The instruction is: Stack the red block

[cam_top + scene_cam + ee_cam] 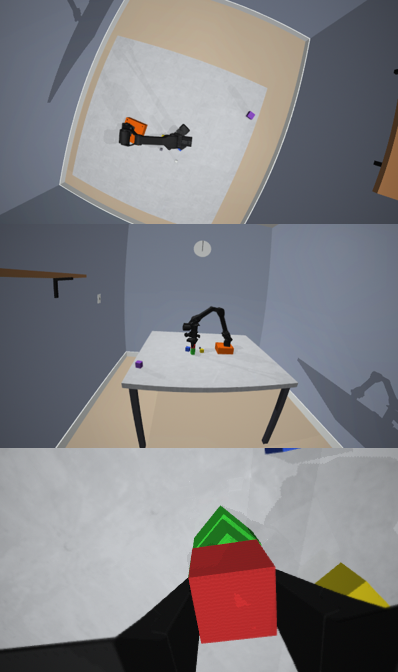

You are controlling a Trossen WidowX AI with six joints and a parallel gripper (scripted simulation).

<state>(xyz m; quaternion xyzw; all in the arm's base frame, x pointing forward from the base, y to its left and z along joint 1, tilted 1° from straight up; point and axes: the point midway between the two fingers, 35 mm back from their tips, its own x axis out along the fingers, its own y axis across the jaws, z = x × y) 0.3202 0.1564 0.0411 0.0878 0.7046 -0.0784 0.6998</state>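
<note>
My gripper tip is 1 cm below the red block. Also, from my gripper tip: yellow block 8 cm behind, 8 cm to the right, 6 cm below; then blue block 6 cm ahead, 7 cm to the right, 5 cm below; then purple block 36 cm ahead, 39 cm to the left, 5 cm below.
</note>
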